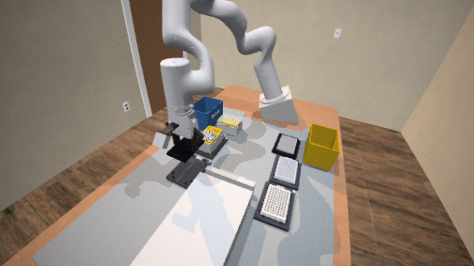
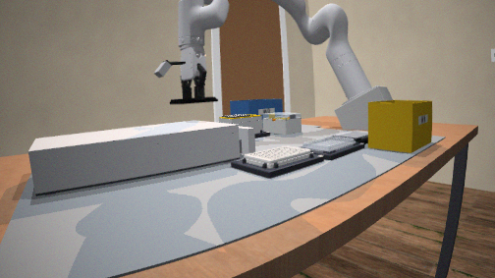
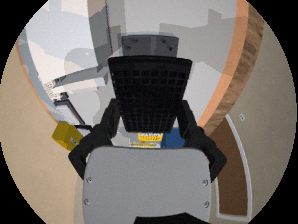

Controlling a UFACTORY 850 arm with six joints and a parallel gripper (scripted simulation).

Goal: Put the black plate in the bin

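Right now my hand is 36 cm past the yellow waste bin W1, 51 cm to the right of it and 11 cm above it. Also, from my hand: yellow-topped tip box: 19 cm behind, 1 cm to the right, 9 cm below; black plate: 1 cm below; dark work nest N2: 14 cm below.
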